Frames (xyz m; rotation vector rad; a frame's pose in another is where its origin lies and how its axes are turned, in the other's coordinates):
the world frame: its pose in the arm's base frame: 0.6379 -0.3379 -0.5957 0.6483 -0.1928 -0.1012
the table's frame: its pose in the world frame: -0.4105 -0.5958 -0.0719 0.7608 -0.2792 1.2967
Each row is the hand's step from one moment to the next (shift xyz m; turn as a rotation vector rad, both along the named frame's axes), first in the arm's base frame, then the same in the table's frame.
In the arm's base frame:
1: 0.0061 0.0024 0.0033 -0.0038 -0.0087 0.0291
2: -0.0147 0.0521 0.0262 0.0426 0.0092 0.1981
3: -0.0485 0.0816 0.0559 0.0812 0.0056 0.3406
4: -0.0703 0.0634 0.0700 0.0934 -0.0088 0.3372
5: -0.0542 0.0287 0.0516 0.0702 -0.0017 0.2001
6: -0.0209 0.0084 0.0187 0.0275 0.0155 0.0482
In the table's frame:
1: 0.0048 -0.0054 -0.0014 0.0254 0.0090 0.0144
2: 0.0338 0.0190 -0.0460 0.1998 -0.0063 0.0344
3: 0.0627 0.0575 -0.0700 0.3427 -0.0186 0.0694
4: 0.0685 0.0815 -0.0502 0.3385 -0.0312 0.0833
5: 0.0463 0.0625 -0.0195 0.2042 -0.0331 0.0466
6: 0.0161 0.0239 -0.0052 0.0544 -0.0184 -0.0039

